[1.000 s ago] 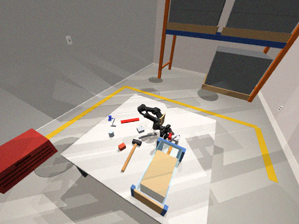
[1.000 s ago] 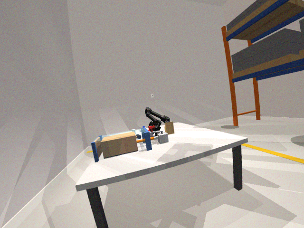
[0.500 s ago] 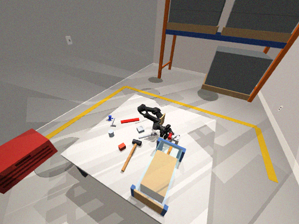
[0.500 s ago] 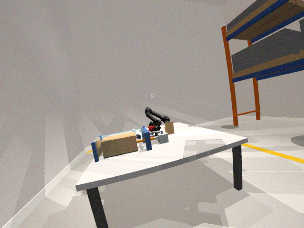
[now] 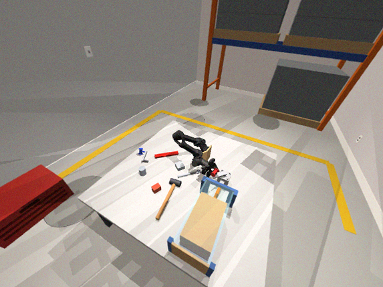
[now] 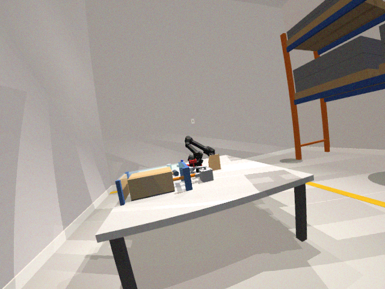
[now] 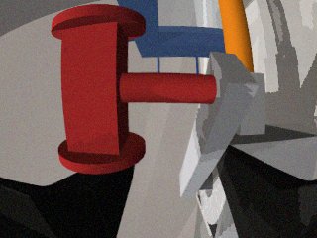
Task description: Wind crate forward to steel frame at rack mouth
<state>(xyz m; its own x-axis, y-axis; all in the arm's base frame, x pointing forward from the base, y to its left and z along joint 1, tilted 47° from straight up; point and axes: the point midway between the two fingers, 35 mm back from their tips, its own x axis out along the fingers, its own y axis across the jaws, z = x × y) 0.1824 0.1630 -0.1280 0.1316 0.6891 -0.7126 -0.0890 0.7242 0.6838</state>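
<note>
The red-knobbed winch handle is 10 mm below my gripper tip. Also, from my gripper tip: grey hand winch: 60 mm behind, 20 mm to the left, 90 mm below; then red knob: 40 mm ahead, 20 mm to the right, 20 mm above; then frame: 110 mm ahead, 60 mm to the left, 20 mm below.
</note>
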